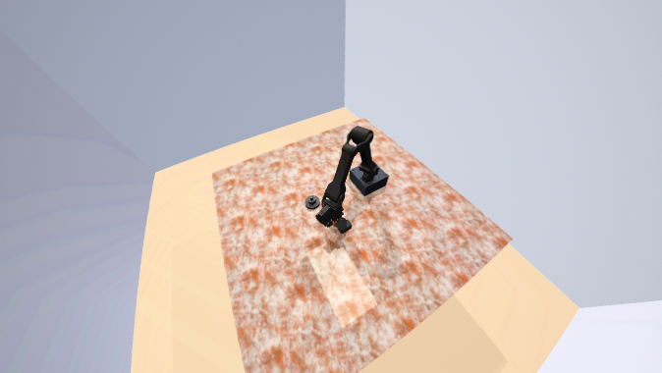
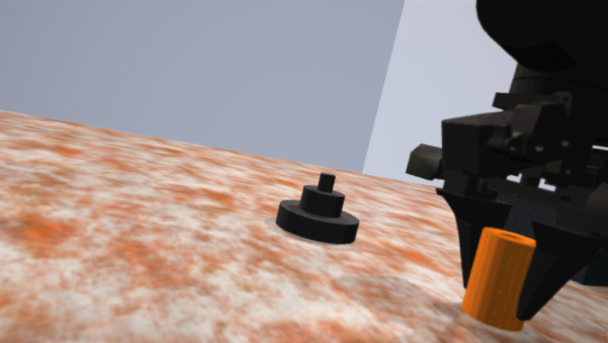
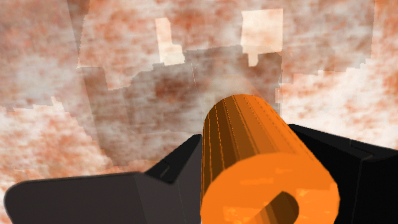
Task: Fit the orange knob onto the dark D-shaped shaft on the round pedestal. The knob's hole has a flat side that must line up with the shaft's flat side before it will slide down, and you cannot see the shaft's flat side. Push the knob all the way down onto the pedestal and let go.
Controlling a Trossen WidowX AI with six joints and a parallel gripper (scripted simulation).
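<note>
Right now the pedestal is 18 cm to the right of my gripper tip, 2 cm ahead of it and 2 cm above it. The rest, counted from my gripper tip: orange knob 2 cm above.
</note>
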